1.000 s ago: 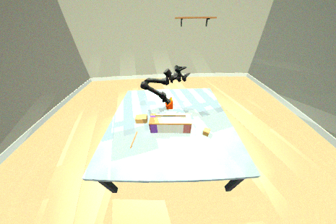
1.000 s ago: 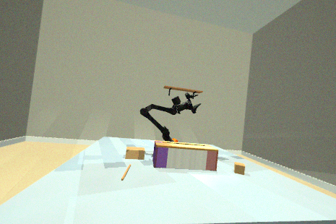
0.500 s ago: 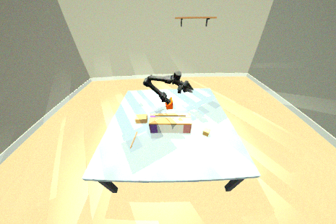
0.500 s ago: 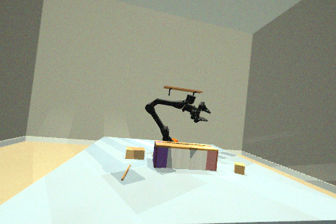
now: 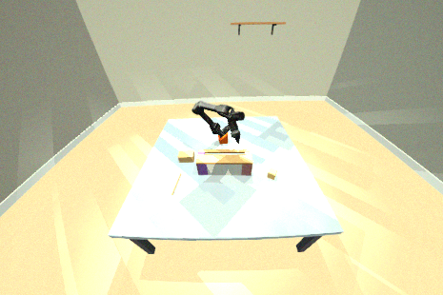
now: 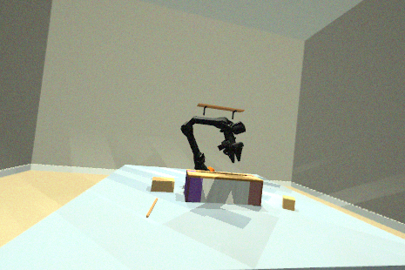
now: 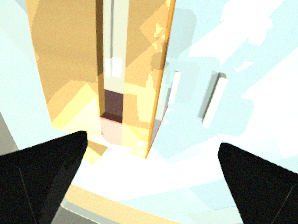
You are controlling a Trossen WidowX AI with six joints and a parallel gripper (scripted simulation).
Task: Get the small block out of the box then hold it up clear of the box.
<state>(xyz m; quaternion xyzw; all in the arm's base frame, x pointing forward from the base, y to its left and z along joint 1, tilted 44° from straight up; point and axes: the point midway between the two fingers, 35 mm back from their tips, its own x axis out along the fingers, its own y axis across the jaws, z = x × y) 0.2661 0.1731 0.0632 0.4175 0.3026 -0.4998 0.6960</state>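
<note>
Right now the box is 4 cm ahead of my gripper tip, 11 cm to the right of it and 13 cm below it. Also, from my gripper tip: tan block: 5 cm ahead, 13 cm to the right, 10 cm below; then thin yellow stick: 19 cm ahead, 46 cm to the right, 19 cm below.
</note>
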